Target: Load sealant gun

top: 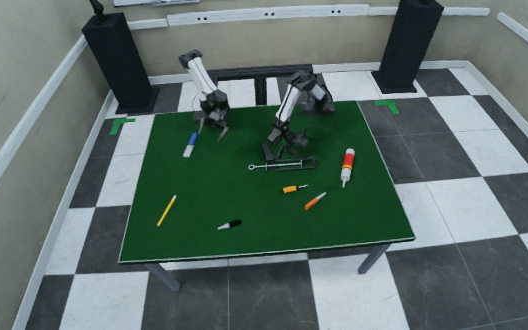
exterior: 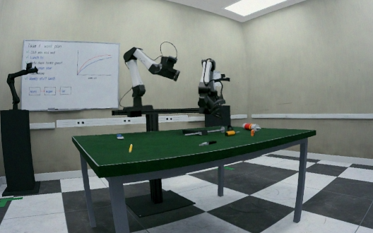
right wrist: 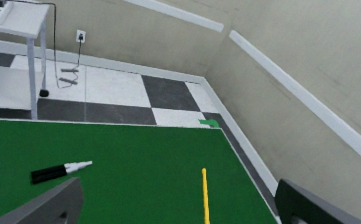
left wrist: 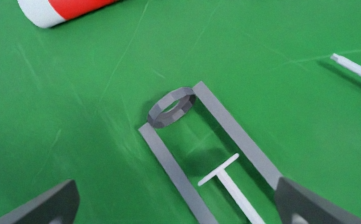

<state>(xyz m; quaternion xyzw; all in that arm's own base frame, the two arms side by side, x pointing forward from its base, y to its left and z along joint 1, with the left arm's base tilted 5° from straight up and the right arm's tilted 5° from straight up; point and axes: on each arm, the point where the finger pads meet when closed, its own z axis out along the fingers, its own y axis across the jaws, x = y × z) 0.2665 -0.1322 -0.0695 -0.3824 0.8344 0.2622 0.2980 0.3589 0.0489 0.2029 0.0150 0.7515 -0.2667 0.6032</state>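
Now: left hand 2 cm short of the plunger rod, 15 cm to the left of it and 10 cm above it. From my left hand the other things lie so: thumb plate 2 cm ahead, 21 cm to the right, 11 cm below; yellow screwdriver 18 cm ahead, 6 cm to the right, 11 cm below; orange-handled tool 26 cm ahead, 6 cm to the left, 11 cm below.
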